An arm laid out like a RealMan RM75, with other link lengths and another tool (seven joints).
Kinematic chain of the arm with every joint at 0, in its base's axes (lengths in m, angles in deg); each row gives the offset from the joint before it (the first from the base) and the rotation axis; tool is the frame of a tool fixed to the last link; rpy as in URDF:
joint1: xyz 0 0 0.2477 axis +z
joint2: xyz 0 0 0 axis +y
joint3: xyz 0 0 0.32 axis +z
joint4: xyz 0 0 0 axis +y
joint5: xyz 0 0 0.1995 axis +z
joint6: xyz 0 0 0 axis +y
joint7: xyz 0 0 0.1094 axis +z
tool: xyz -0.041 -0.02 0.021 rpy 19 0 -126.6
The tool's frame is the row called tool.
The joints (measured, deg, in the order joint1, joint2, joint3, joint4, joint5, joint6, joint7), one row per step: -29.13, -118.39, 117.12, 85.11, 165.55, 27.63, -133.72; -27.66, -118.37, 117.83, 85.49, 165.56, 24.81, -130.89; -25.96, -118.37, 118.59, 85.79, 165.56, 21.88, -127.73; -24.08, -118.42, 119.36, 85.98, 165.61, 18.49, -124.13; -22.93, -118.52, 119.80, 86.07, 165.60, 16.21, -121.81; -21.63, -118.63, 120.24, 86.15, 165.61, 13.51, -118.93; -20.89, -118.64, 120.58, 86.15, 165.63, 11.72, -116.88; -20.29, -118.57, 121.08, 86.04, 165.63, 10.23, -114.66; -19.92, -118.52, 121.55, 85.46, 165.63, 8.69, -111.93; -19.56, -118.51, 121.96, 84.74, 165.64, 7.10, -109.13; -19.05, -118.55, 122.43, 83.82, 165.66, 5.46, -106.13; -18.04, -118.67, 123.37, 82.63, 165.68, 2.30, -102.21; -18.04, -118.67, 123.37, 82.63, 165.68, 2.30, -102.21; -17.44, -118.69, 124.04, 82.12, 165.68, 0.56, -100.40; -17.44, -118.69, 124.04, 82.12, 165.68, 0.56, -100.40; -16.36, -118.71, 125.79, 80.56, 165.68, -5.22, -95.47
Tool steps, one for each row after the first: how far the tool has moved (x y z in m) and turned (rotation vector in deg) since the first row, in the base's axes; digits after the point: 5 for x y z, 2 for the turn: 0.00024, -0.00407, 0.00083, 0.96, 0.23, -2.89; -0.00076, -0.00908, 0.00165, 2.07, 0.66, -5.75; -0.00187, -0.01473, 0.00289, 3.56, 1.18, -8.88; -0.00182, -0.01840, 0.00378, 4.65, 1.37, -10.90; -0.00150, -0.02252, 0.00550, 6.15, 1.73, -13.33; -0.00088, -0.02506, 0.00680, 7.20, 2.20, -15.11; -0.00053, -0.02764, 0.00726, 8.02, 3.14, -16.94; -0.00061, -0.02923, 0.00697, 8.89, 4.69, -18.99; -0.00110, -0.03070, 0.00655, 9.83, 6.32, -20.98; -0.00300, -0.03281, 0.00530, 10.72, 8.18, -22.85; -0.00487, -0.03799, 0.00327, 12.24, 9.97, -25.63; -0.00487, -0.03799, 0.00327, 12.24, 9.97, -25.63; -0.00566, -0.04165, 0.00194, 12.95, 10.64, -27.05; -0.00566, -0.04165, 0.00194, 12.95, 10.64, -27.05; -0.00383, -0.05063, 0.00023, 15.77, 11.91, -31.72
